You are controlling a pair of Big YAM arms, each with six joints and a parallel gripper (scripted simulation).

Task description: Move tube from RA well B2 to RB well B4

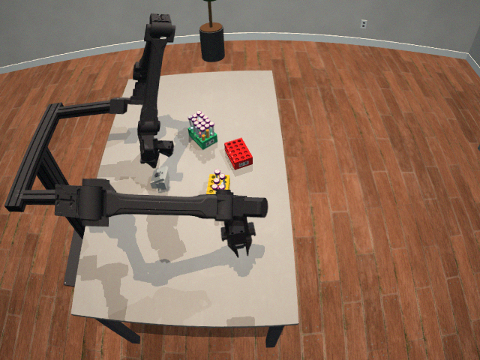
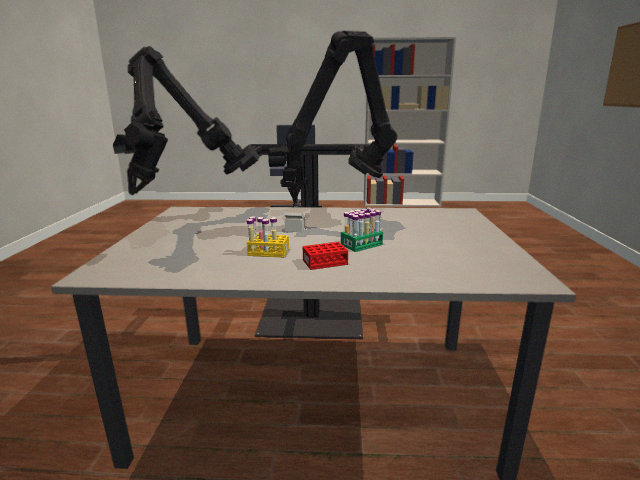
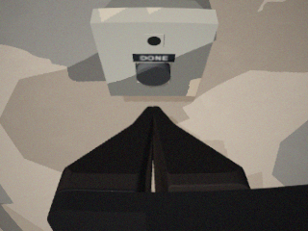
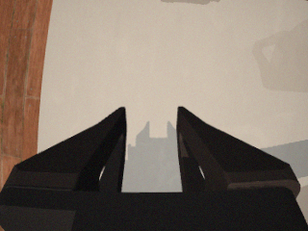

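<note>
Right now my left hand is 70 mm above the grey button box and 10 mm short of it. From my left hand the other things lie so: red rack (330 mm ahead, 180 mm to the left, 90 mm below); then yellow rack (280 mm ahead, 90 mm below, 30 mm to the right); then green rack (290 mm to the left, 150 mm ahead, 90 mm below).
</note>
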